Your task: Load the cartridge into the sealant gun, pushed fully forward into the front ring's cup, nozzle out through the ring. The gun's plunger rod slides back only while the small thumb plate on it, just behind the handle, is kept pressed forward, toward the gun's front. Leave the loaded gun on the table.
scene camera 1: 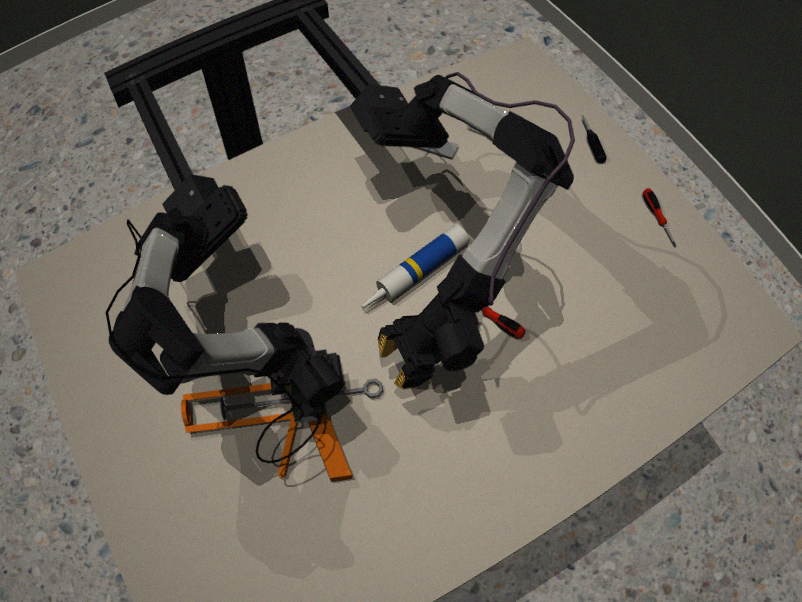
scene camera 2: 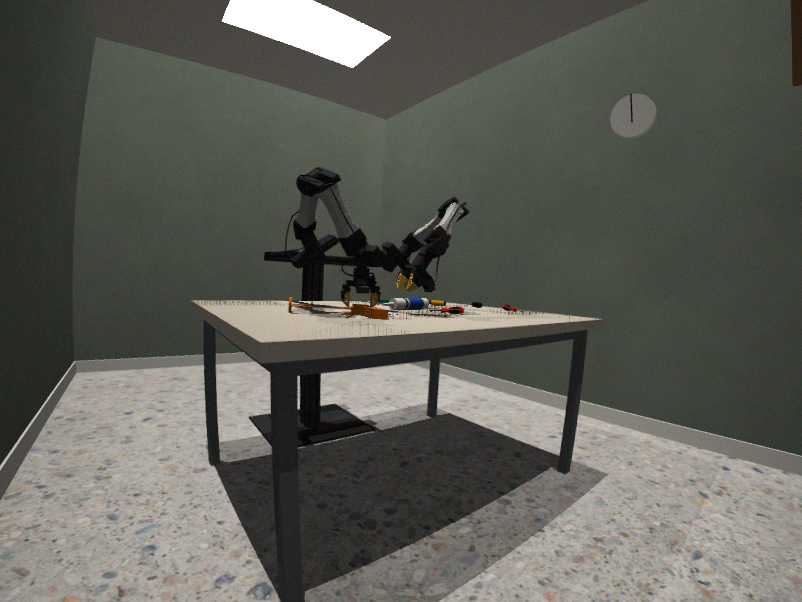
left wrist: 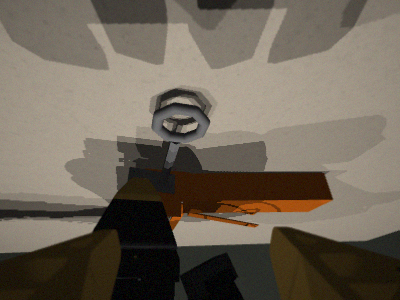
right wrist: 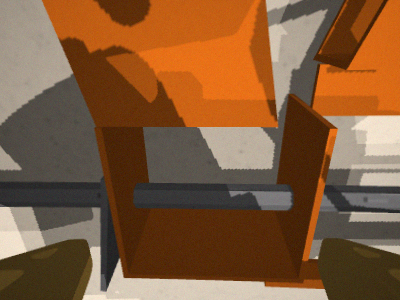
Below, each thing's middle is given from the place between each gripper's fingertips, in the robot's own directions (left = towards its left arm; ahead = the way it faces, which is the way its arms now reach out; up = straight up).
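Labels:
I have my right gripper 10 mm above the plunger rod [left wrist: 175, 138], and it is 30 mm to the left of the rod and 10 mm short of it. Counting from that right hand, the thumb plate [right wrist: 109, 258] is 10 mm below, 30 mm ahead and 20 mm to the left. The cartridge [scene camera 1: 413, 269] is 310 mm to the left of my right hand and 100 mm behind it.
My left hand [scene camera 1: 390, 370] is 8 cm above the thumb plate, 12 cm to the left of it and 6 cm past it. From this left hand I find the cartridge 7 cm below, 19 cm behind and 17 cm to the left, while the plunger rod is 8 cm below, 17 cm to the right and 7 cm behind.

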